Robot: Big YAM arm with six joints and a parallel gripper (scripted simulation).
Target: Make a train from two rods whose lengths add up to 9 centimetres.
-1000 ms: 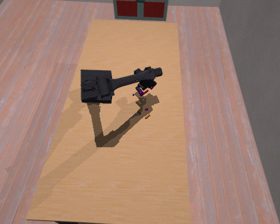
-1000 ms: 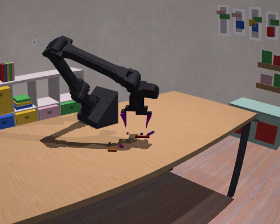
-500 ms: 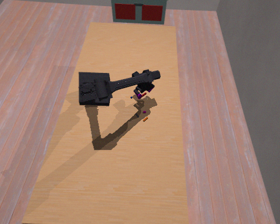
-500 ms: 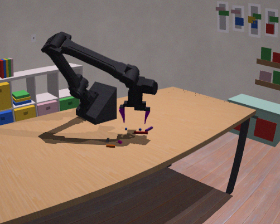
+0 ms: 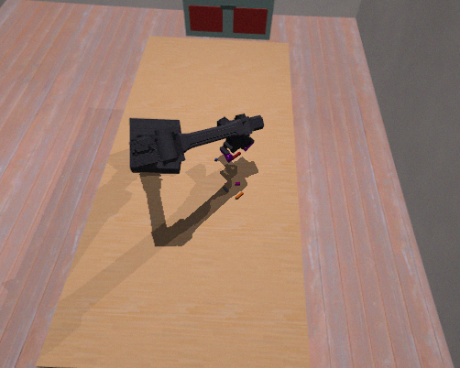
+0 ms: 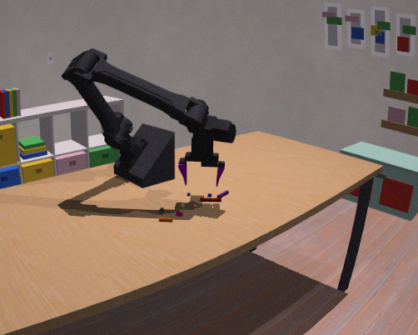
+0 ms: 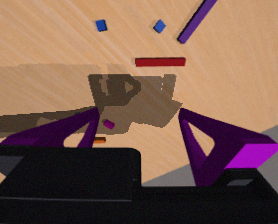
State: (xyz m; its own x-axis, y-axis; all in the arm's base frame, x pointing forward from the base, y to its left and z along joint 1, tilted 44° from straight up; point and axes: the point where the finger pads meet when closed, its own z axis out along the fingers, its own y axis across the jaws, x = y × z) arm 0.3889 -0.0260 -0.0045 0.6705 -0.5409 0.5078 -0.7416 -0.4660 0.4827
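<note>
My gripper is now 10 mm short of the magenta rod, 100 mm to the left of it and 70 mm above it. From my hand the other things lie so: red rod: 10 mm behind, 50 mm to the left, 70 mm below; then purple rod: 10 mm behind, 120 mm to the left, 70 mm below; then blue rod: 40 mm behind, 80 mm to the left, 70 mm below.
</note>
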